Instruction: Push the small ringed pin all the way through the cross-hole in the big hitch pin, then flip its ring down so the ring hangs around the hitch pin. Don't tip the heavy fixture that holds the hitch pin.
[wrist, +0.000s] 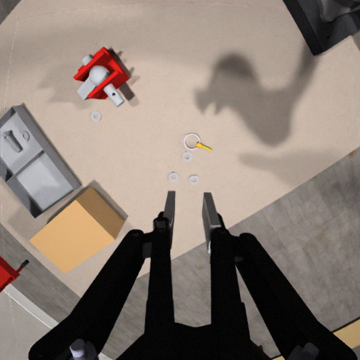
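Observation:
The small ringed pin, a yellow pin (204, 147) with a silver ring (185, 138), lies on the table top, a little above centre in the view. The big hitch pin (114, 95) is a grey cylinder with a dark cross-hole near its end; it sticks out of the red fixture (118, 75), which stands at the upper left. My gripper (188, 202) is partly open with nothing between its fingers. It is above the table, and its fingertips appear below the ringed pin in the view, apart from it.
Washers (187, 156) (173, 176) (194, 179) lie near the ringed pin, another (96, 116) near the fixture. A grey divided tray (56, 170) holding a bolt and a washer is at the left, beside a tan block (72, 235). A dark object (312, 30) stands at the upper right.

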